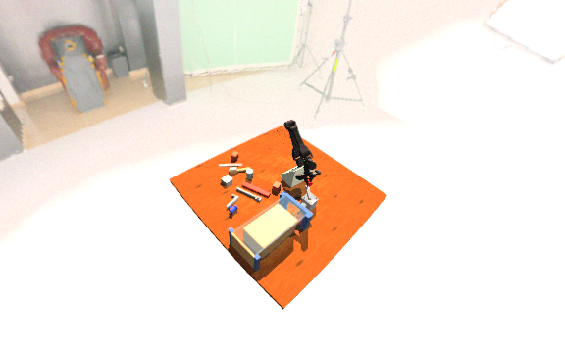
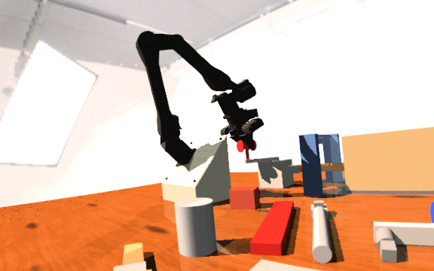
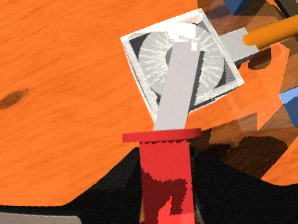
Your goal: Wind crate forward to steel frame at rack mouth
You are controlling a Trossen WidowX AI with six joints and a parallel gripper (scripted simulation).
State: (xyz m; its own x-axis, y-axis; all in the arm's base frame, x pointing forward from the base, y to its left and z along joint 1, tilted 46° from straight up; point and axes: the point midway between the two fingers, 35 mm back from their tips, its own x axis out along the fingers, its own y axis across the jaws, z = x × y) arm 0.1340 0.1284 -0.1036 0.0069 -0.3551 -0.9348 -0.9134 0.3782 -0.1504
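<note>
My gripper tip is 220 mm short of the frame, 60 mm to the right of it and 30 mm above it. From my gripper tip the other things lie so: winch: 100 mm below, 60 mm to the left, 40 mm ahead; then red knob: 20 mm to the right, 10 mm behind; then red bar: 310 mm to the right, 240 mm ahead, 130 mm below.
</note>
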